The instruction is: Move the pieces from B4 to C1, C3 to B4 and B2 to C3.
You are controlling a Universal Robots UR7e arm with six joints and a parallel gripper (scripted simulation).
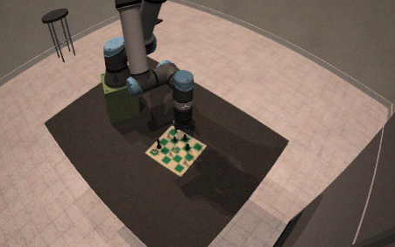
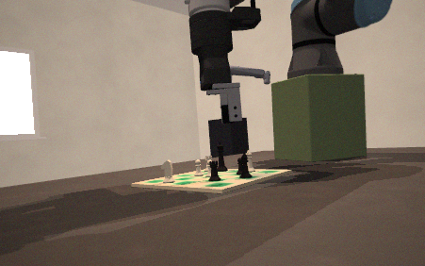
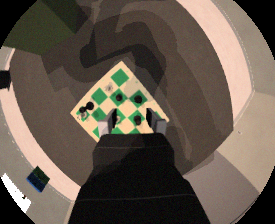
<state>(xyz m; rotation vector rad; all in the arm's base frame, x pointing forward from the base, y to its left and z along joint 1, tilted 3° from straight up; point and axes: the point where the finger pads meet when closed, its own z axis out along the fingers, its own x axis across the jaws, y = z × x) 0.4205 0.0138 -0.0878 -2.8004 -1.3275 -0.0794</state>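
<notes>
Right now my hand is 5 cm to the left of the cream chessboard and 12 cm above it.
</notes>
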